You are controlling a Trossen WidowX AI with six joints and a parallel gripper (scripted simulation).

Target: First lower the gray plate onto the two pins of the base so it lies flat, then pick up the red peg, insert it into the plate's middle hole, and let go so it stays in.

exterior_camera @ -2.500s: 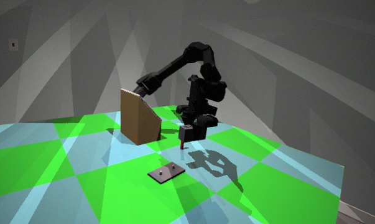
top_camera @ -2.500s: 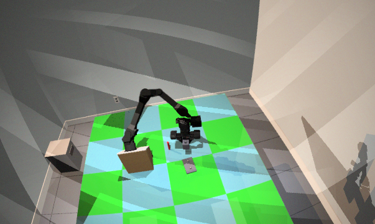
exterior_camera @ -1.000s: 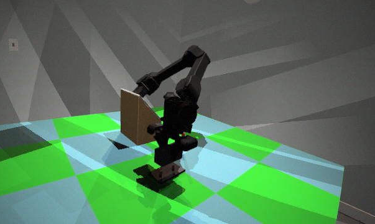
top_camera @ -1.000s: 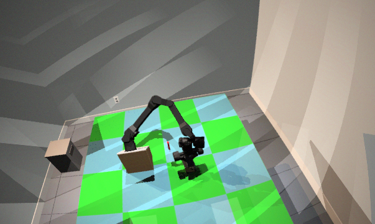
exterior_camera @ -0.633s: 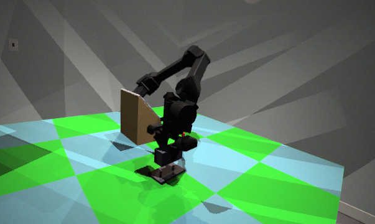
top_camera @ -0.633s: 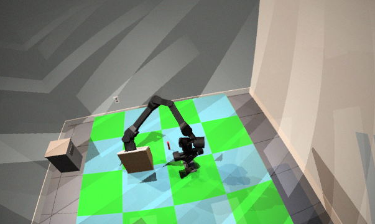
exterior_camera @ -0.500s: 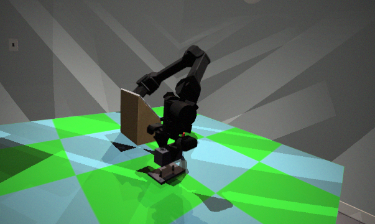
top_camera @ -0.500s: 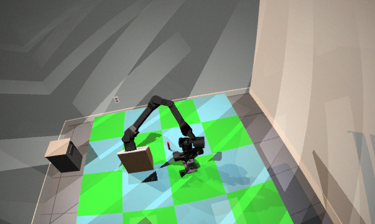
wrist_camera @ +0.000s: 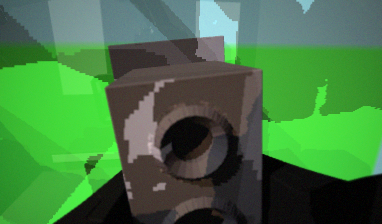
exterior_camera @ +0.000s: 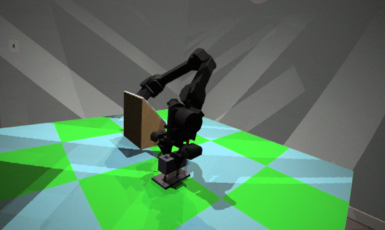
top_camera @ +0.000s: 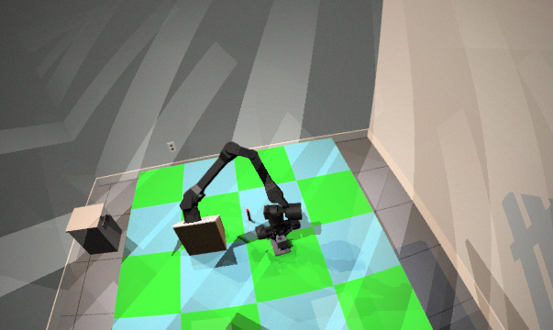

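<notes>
The dark base is 4 cm below my gripper tip. Round my gripper tip: red peg (14 cm behind, 15 cm to the left, 1 cm below); gray plate (3 cm above).
</notes>
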